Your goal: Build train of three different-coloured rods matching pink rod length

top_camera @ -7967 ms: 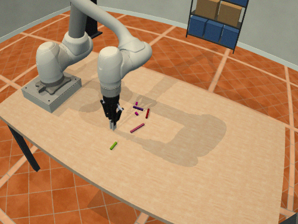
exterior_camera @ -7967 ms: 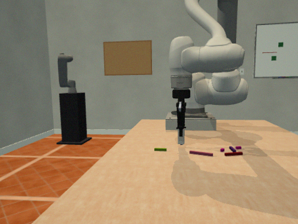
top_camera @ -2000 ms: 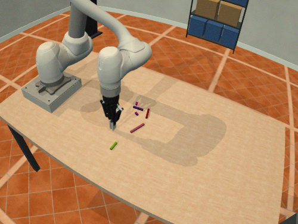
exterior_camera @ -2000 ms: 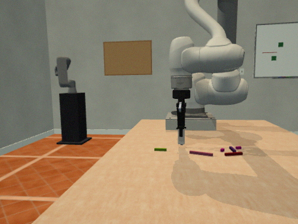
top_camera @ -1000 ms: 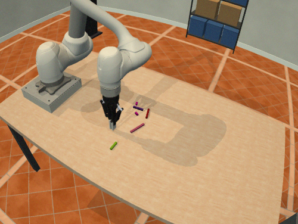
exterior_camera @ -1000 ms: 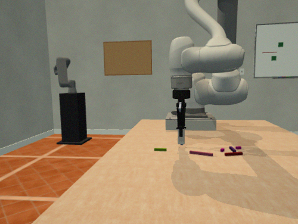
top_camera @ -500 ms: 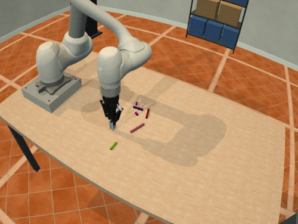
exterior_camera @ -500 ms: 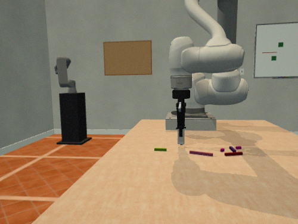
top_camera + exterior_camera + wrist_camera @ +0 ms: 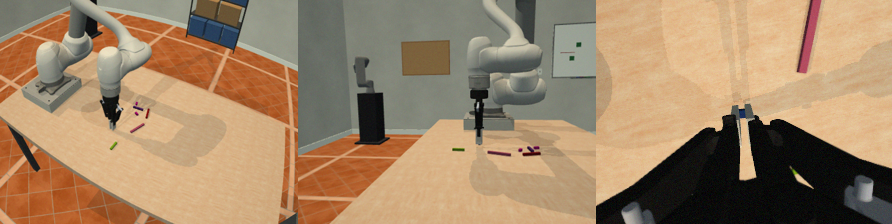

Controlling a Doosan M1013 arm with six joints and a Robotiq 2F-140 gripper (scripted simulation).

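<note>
Now: hand 30 mm above the blue rod. Round my hand: pink rod 100 mm ahead, 80 mm to the left, 40 mm below; then lime rod 60 mm ahead, 80 mm to the right, 40 mm below; then purple rod 30 mm ahead, 210 mm to the left, 40 mm below.
</note>
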